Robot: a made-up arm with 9 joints. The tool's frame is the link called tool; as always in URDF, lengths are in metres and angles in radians. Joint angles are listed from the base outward. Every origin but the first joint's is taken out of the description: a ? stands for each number. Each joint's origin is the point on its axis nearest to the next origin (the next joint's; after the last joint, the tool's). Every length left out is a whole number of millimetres.
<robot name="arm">
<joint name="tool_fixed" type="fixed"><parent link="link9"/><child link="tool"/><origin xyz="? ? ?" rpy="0 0 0"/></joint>
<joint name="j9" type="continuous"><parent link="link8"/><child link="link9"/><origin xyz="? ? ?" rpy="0 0 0"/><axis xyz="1 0 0"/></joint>
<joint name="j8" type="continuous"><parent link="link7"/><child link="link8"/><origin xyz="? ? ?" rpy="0 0 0"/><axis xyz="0 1 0"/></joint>
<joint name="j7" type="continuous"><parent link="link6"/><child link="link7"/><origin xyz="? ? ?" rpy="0 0 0"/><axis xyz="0 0 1"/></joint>
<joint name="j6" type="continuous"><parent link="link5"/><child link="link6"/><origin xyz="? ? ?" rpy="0 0 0"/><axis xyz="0 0 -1"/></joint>
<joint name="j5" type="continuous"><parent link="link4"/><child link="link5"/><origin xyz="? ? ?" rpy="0 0 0"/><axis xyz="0 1 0"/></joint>
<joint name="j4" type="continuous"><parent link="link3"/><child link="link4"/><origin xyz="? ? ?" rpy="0 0 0"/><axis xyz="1 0 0"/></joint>
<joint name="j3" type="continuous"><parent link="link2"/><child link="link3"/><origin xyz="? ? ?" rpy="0 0 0"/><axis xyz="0 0 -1"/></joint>
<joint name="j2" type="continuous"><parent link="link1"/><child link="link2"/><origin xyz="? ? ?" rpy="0 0 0"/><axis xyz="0 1 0"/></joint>
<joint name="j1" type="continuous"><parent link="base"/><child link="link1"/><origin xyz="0 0 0.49" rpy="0 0 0"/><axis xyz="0 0 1"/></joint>
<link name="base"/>
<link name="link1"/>
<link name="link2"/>
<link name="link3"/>
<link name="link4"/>
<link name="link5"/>
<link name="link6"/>
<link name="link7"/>
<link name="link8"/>
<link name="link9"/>
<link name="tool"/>
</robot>
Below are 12 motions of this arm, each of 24 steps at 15 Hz.
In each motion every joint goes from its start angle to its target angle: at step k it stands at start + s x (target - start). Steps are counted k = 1, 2, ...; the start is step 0. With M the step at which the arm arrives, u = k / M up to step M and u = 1 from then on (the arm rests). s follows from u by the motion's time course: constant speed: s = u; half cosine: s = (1 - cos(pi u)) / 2; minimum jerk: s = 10 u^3 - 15 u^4 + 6 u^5.
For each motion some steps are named. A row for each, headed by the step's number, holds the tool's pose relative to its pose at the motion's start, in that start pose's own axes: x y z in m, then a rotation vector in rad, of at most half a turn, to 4 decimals.
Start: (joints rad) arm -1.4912 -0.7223 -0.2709 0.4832 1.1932 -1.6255 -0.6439 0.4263 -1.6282
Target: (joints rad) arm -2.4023 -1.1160 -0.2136 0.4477 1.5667 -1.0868 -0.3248 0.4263 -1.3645
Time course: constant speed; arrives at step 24
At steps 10, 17, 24:
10: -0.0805 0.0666 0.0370 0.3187 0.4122 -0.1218
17: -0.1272 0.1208 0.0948 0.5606 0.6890 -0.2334
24: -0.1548 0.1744 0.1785 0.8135 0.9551 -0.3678

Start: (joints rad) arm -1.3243 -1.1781 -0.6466 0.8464 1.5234 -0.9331 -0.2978 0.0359 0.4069
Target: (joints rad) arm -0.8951 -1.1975 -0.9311 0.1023 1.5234 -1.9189 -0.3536 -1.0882 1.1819
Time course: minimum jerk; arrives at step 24
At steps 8, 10, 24:
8: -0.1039 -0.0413 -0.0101 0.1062 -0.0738 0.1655
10: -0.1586 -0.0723 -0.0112 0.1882 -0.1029 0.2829
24: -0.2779 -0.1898 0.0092 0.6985 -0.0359 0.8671

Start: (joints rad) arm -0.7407 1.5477 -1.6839 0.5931 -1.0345 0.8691 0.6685 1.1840 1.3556
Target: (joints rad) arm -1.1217 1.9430 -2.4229 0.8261 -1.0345 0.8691 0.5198 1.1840 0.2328
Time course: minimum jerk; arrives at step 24
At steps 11, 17, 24:
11: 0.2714 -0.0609 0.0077 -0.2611 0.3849 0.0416
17: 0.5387 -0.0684 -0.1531 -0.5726 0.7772 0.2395
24: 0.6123 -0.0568 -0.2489 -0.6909 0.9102 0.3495

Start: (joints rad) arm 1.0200 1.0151 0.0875 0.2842 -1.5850 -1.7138 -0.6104 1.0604 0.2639
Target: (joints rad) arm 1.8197 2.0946 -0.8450 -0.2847 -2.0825 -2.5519 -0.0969 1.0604 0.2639
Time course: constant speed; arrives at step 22
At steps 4, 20, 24:
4: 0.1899 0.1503 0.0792 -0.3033 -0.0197 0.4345
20: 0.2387 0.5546 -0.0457 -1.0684 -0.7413 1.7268
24: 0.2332 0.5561 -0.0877 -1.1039 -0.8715 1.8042

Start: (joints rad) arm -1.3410 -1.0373 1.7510 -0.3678 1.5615 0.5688 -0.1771 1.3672 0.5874
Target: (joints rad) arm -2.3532 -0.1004 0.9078 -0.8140 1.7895 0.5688 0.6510 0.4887 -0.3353
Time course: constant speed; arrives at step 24
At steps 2, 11, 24:
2: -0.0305 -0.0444 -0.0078 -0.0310 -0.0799 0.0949
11: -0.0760 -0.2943 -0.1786 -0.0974 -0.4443 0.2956
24: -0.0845 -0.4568 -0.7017 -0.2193 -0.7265 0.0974

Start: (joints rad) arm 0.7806 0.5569 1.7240 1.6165 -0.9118 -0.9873 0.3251 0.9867 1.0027
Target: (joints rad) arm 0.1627 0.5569 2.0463 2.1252 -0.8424 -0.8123 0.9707 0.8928 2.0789
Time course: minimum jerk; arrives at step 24
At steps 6, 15, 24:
6: -0.0468 0.0005 -0.0417 0.0717 -0.0771 -0.0017
15: -0.1685 0.0158 -0.3095 0.3809 -0.4836 0.1528
24: -0.1499 0.0107 -0.4003 0.4465 -0.6018 0.2821

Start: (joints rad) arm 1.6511 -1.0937 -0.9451 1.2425 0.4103 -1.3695 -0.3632 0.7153 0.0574
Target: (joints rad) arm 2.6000 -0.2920 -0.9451 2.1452 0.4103 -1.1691 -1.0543 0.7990 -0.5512
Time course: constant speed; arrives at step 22
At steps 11, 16, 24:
11: 0.4810 0.0904 -0.0903 0.2597 -0.4029 0.5575
16: 0.6615 0.2954 -0.1127 0.4625 -0.4549 0.8302
24: 0.7472 0.6406 -0.1259 0.7356 -0.4066 1.1664

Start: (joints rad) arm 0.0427 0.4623 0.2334 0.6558 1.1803 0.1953 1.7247 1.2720 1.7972
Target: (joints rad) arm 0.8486 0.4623 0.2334 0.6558 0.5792 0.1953 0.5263 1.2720 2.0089
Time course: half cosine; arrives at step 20
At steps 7, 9, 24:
7: -0.1266 -0.0653 0.0661 0.3468 -0.2333 -0.1243
9: -0.2097 -0.0890 0.0912 0.5128 -0.3784 -0.1693
24: -0.5589 -0.0581 0.1173 0.9866 -0.9971 -0.1512

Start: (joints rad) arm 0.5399 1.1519 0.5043 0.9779 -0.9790 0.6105 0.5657 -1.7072 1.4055
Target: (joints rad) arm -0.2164 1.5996 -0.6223 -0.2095 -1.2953 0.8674 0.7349 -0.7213 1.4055
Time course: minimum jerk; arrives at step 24
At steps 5, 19, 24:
5: 0.0394 0.0170 0.0144 0.0361 0.0487 -0.1054
19: 0.1601 0.0798 -0.2455 0.5758 0.0027 -1.3553
24: 0.1508 0.0749 -0.2875 0.6289 -0.0476 -1.4024

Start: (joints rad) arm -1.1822 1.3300 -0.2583 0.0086 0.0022 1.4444 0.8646 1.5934 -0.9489
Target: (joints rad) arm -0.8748 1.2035 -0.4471 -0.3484 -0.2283 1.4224 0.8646 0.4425 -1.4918
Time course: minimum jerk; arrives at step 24
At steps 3, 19, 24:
3: -0.0193 0.0050 0.0015 -0.0132 -0.0108 -0.0268
19: -0.4771 0.6590 -0.1580 -0.9169 -0.4380 -1.6031
24: -0.4599 0.6929 -0.1835 -0.9800 -0.4620 -1.7162

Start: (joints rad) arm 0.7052 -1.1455 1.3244 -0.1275 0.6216 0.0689 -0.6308 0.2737 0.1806
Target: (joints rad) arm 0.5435 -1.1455 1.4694 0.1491 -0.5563 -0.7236 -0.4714 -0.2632 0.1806
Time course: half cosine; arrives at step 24
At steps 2, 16, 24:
2: 0.0007 -0.0012 -0.0041 0.0136 -0.0186 0.0235
16: 0.1117 -0.0316 -0.1733 0.5242 -1.1205 0.7942
24: 0.1802 -0.0293 -0.1879 0.6073 -1.6008 0.9346

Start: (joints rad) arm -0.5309 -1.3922 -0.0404 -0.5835 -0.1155 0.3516 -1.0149 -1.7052 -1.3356
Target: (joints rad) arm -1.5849 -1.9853 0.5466 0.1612 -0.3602 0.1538 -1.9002 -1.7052 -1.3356
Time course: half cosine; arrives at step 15
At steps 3, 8, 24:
3: 0.0045 0.0342 0.0192 -0.1528 -0.0049 -0.0456
8: 0.0899 0.2989 0.1426 -0.8217 0.2081 -0.2852
24: 0.3806 0.5734 0.2739 -1.2268 0.7590 -0.3933

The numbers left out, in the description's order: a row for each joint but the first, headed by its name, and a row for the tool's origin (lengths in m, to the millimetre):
tool: 0 -0.12 0.12
j9: -0.27 0 0.32
j8: 0.16 -0.05 0
j7: -0.07 -0.1 0
j6: 0.23 0 -0.44
j5: 0 -0.4 0.08
j4: -0.16 0.09 0
j3: -0.02 0 -0.02
j2: -0.05 -0.05 0

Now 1 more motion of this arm.
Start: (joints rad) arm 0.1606 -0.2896 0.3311 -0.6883 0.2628 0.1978 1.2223 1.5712 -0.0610
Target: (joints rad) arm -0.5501 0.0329 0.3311 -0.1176 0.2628 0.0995 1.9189 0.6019 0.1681
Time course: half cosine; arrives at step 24
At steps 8, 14, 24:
8: -0.0498 0.1061 -0.0715 -0.0376 -0.2721 0.1828
14: -0.1044 0.1956 -0.2317 0.0194 -0.7564 0.4976
24: -0.0624 0.2694 -0.3972 0.1697 -1.2949 0.7893

